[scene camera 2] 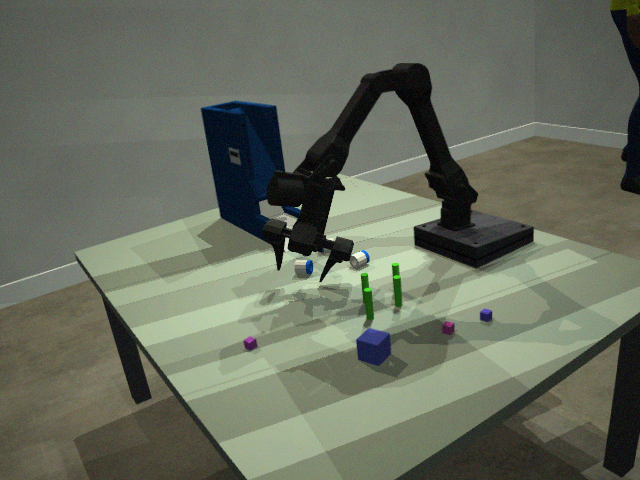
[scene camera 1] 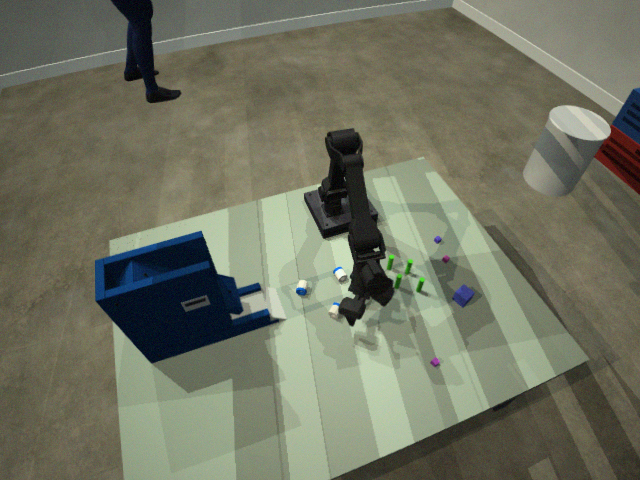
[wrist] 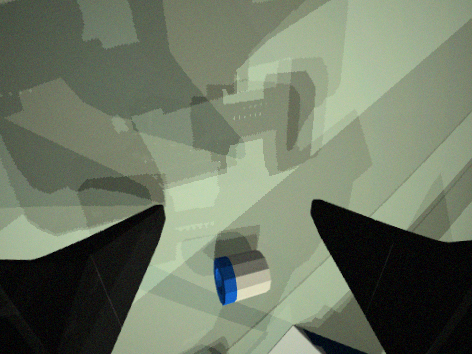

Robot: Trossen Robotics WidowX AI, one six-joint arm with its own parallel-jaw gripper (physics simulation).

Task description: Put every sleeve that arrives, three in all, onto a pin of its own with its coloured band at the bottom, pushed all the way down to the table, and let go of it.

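Note:
Three white sleeves with blue bands lie on their sides on the table. One sleeve (scene camera 1: 334,311) (scene camera 2: 302,267) (wrist: 245,278) is nearest my gripper (scene camera 1: 356,315) (scene camera 2: 300,274) (wrist: 238,209), which is open and empty above the table. In the wrist view it lies below the line between the fingertips, its band to the left. A second sleeve (scene camera 1: 340,274) (scene camera 2: 359,259) lies towards the arm's base. A third sleeve (scene camera 1: 301,287) lies nearer the chute; in scene camera 2 the gripper mostly hides it. Several bare green pins (scene camera 1: 397,281) (scene camera 2: 368,304) stand upright in a group beside the gripper.
A blue dispenser (scene camera 1: 175,320) (scene camera 2: 227,180) with a white-ended chute (scene camera 1: 275,303) stands on the table (scene camera 1: 206,428) (scene camera 2: 289,439). A blue cube (scene camera 1: 463,295) (scene camera 2: 373,346) lies beyond the pins. Small magenta cubes (scene camera 1: 435,362) (scene camera 2: 448,327) and a small violet cube (scene camera 1: 437,239) (scene camera 2: 485,314) lie around.

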